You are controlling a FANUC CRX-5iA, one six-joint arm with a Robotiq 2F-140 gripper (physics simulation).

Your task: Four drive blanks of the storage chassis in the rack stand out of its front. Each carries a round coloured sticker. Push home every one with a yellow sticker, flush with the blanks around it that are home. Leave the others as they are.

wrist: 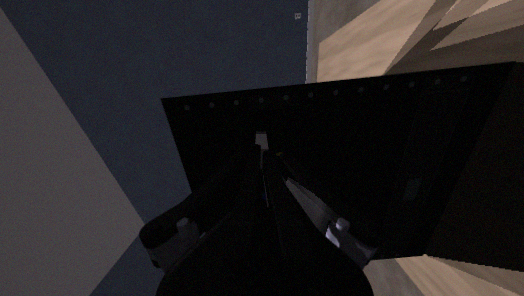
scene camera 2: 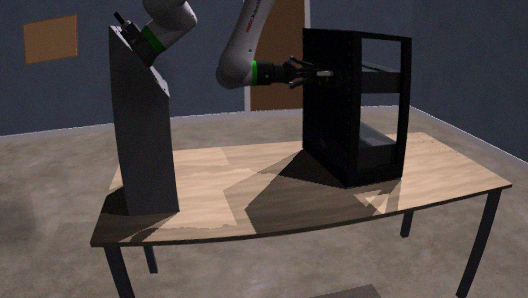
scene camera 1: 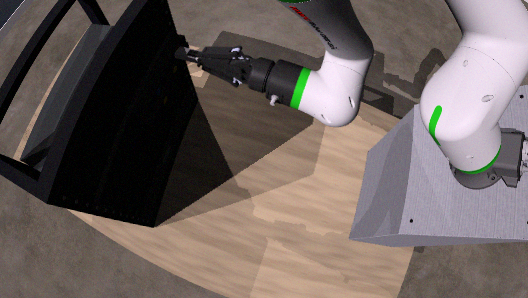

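Note:
The black rack (scene camera 1: pixel 45 187) (scene camera 2: pixel 353 115) (wrist: pixel 224 98) has a very dark front; the chassis and blank edges in it are hard to make out. In scene camera 1, faint yellow stickers (scene camera 1: pixel 175 69) (scene camera 1: pixel 165 100) and a dim blue sticker (scene camera 1: pixel 159 91) show on the front. In the wrist view a sliver of a yellow sticker (wrist: pixel 279 154) shows just right of the fingertips. My gripper (scene camera 1: pixel 186 53) (scene camera 2: pixel 325 73) (wrist: pixel 260 139) is shut and empty, its tips at the upper part of the front. Whether they touch a blank, and how far each blank stands out, I cannot tell.
The rack stands on the wooden table (scene camera 1: pixel 300 200) (scene camera 2: pixel 200 200). The arm's grey pedestal (scene camera 1: pixel 375 200) (scene camera 2: pixel 145 150) stands at the table's other end. Grey units (scene camera 2: pixel 377 150) show through the rack's open side. A blue wall (wrist: pixel 150 50) is behind the rack in the wrist view.

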